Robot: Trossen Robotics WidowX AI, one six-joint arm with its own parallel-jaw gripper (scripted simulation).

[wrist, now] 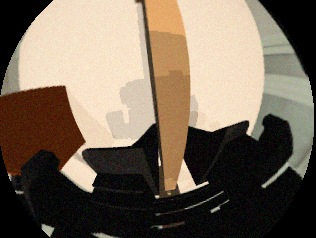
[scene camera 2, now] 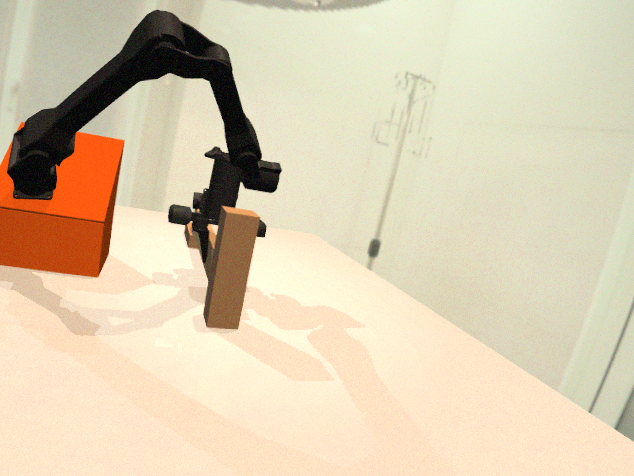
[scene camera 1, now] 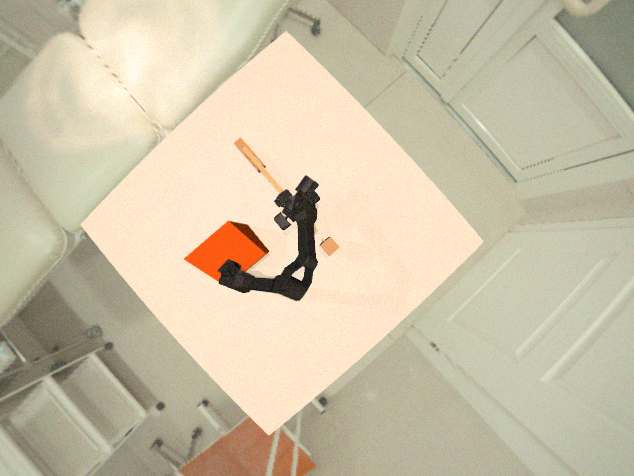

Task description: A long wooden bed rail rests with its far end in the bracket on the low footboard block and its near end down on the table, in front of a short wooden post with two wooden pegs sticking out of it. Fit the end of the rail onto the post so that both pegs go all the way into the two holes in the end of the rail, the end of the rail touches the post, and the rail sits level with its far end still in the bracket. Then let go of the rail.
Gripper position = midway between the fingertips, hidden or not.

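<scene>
There is a wooden post [scene camera 2: 237, 228] in the scene. I can see my gripper [scene camera 2: 209, 263] too, and the wrist view gives me another sight of it, my gripper [wrist: 162, 125].
</scene>
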